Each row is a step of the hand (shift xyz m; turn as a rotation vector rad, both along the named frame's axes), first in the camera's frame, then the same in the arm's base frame.
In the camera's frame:
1: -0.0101 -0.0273 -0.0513 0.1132 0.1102 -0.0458
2: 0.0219 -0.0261 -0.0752 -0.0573 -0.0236 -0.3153
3: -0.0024 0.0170 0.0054 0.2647 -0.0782 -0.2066
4: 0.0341 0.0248 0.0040 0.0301 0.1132 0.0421
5: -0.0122 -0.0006 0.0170 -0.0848 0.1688 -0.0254
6: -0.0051 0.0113 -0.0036 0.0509 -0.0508 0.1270
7: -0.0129 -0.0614 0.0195 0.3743 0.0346 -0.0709
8: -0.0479 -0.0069 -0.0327 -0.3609 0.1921 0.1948
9: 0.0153 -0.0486 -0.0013 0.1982 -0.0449 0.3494
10: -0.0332 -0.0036 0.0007 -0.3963 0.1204 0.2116
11: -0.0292 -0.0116 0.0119 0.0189 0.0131 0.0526
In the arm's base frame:
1: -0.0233 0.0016 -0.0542 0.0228 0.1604 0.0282
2: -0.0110 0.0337 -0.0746 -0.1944 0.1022 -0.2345
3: -0.0056 0.0065 0.0158 0.1308 0.2149 -0.2358
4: 0.0190 0.0345 0.0155 0.0015 0.0685 0.1039
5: -0.0007 -0.0161 0.0133 -0.1427 0.0646 0.1086
6: -0.0101 0.0056 0.0058 0.1228 -0.0614 0.0495
7: 0.0232 -0.0555 -0.0265 0.2414 0.2870 -0.0754
8: -0.0510 -0.0181 -0.0220 -0.2547 -0.1980 0.3179
9: 0.0297 -0.0201 -0.0363 0.3469 -0.0741 0.1937
10: -0.0240 -0.0231 0.0023 -0.2464 -0.2724 0.2853
11: -0.0122 -0.0310 0.0043 0.0362 -0.0056 0.0442

